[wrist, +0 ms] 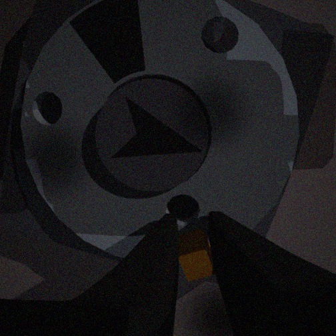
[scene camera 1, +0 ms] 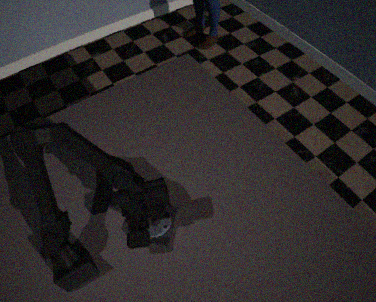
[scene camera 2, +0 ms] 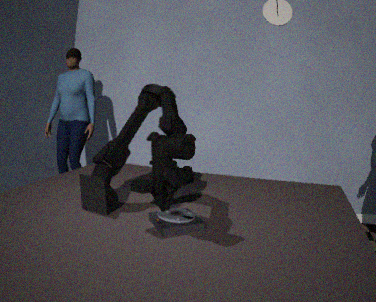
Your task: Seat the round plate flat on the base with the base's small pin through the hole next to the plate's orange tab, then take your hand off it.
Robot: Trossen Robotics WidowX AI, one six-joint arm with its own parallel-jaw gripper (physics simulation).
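Frame: origin at the arm's base, x right, y ahead, z up, level; metres.
Seen in the pictures: gripper, fingertip midpoint: (scene camera 1: 143, 225) (scene camera 2: 164, 210); arm's base, origin of the base link: (scene camera 1: 69, 264) (scene camera 2: 98, 183).
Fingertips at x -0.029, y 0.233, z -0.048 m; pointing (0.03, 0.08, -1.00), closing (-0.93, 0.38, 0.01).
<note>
Offsets run from my fingertips to a thing's middle. "spot": to the spot under its first point. Level surfaces: height alone.
The round grey plate @[dy +0.037, dx +0.000, dz +0.002 m] (scene camera 1: 159, 228) (scene camera 2: 176, 219) (wrist: 250, 150) lies over the dark base @[dy +0.036, dx +0.000, dz -0.019 m] (scene camera 2: 175, 229), with a large centre opening, a dark wedge and smaller round holes. Its orange tab @[spot: dy +0.013, dx +0.048, dz -0.004 m] (scene camera 2: 158, 219) (wrist: 196, 265) is at the near edge in the wrist view, beside a dark hole (wrist: 183, 207). My gripper (scene camera 2: 162, 207) (wrist: 192, 222) is shut on the orange tab, with one finger on each side of it. The small pin cannot be made out in that hole. Whether the plate is fully flat is too dark to tell. The fingertips are hidden in scene camera 1.
The arm reaches over the brown table top @[dz -0.038 m] (scene camera 1: 260, 240) (scene camera 2: 280, 250) from its mount (scene camera 1: 75, 272) (scene camera 2: 94, 194). Its shadows fall around the base. A person (scene camera 1: 207, 20) (scene camera 2: 75, 100) stands beyond the table. A dark arrow shape (wrist: 150, 135) shows inside the plate's centre opening.
</note>
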